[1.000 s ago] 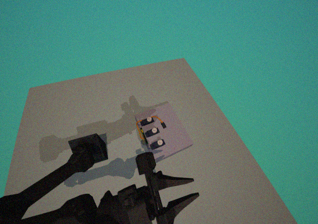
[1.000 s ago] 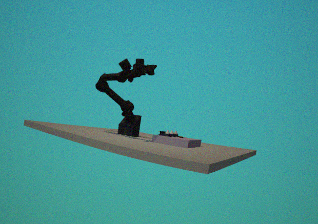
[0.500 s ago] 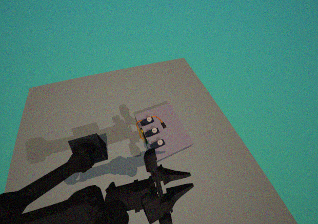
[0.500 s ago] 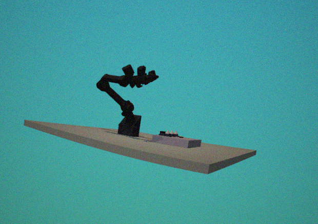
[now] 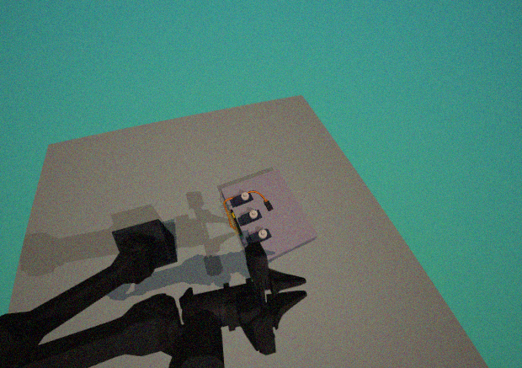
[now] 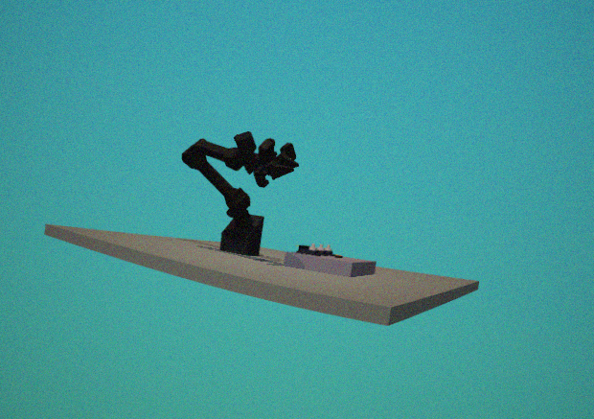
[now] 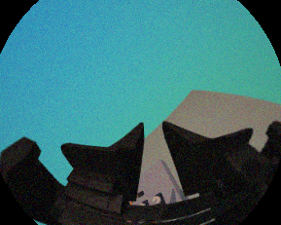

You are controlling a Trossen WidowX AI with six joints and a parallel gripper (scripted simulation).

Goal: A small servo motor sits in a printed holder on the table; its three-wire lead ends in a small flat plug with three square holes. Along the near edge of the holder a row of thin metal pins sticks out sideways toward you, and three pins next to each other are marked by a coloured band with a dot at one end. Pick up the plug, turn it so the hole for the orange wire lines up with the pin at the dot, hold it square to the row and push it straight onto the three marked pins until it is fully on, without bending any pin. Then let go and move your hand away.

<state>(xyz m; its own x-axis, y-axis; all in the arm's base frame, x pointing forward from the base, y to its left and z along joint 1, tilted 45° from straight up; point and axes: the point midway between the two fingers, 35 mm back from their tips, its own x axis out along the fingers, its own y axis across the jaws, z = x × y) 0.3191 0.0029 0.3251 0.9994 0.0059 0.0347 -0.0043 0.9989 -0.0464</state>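
Right now my gripper tip is 60 mm short of the printed holder, 280 mm to the right of it and 300 mm above it.
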